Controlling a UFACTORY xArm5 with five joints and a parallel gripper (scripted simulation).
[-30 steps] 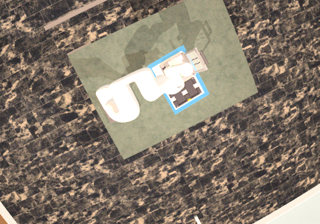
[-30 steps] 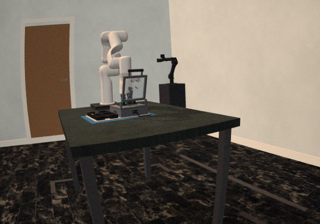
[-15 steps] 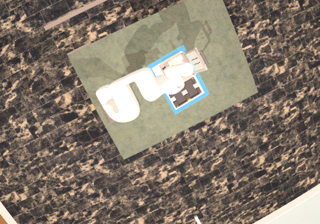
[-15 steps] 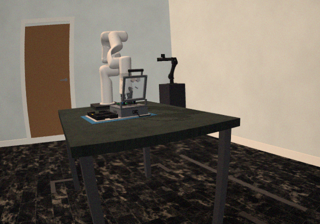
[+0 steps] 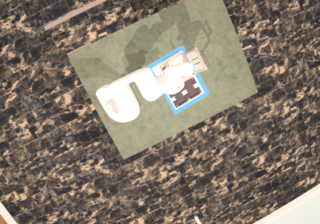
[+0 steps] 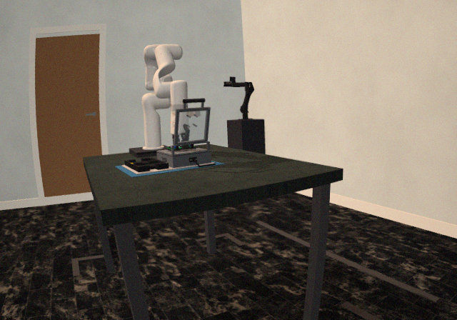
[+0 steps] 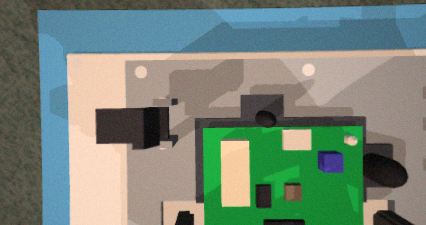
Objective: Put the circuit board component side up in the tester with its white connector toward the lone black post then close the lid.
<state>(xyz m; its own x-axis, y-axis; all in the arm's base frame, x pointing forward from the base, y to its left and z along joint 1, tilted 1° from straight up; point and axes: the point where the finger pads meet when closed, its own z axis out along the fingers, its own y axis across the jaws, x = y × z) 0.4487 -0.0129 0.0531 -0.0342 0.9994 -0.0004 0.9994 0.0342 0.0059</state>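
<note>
My gripper is now right at the green circuit board. The rest, counted from my hand: clear lid (12 cm ahead, 11 cm above); then dark nest (1 cm to the left); then black block (7 cm behind, 6 cm to the left, 1 cm above).
</note>
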